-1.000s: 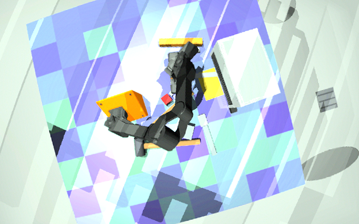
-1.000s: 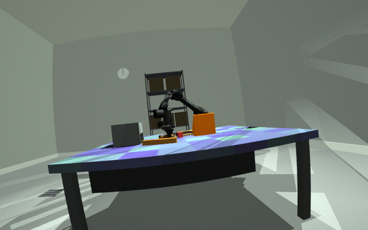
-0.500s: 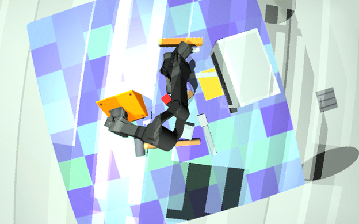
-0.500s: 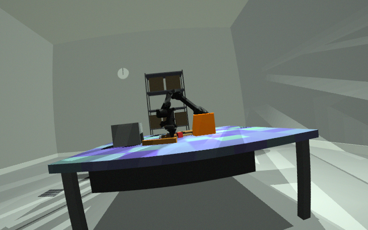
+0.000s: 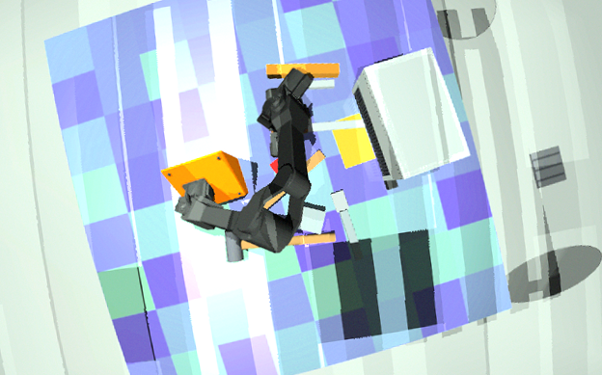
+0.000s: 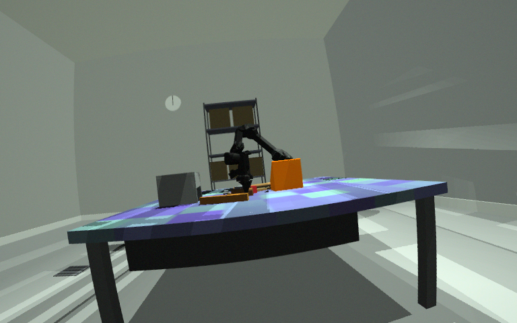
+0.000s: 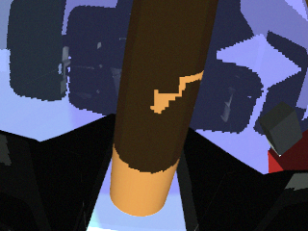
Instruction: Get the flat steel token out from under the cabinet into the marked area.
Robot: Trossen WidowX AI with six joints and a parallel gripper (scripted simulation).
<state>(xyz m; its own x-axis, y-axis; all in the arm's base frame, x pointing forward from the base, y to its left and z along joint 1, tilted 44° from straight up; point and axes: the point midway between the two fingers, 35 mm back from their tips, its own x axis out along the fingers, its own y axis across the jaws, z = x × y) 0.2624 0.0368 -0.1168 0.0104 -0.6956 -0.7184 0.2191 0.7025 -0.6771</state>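
Now: the red cube 4 cm behind my gripper tip, 11 cm to the right of it and 1 cm above it. The rest, counted from my gripper tip: flat wooden stick 4 cm behind, 17 cm to the right; orange bar 12 cm ahead, 15 cm to the left, 1 cm above; small white block 16 cm ahead, 10 cm to the left.
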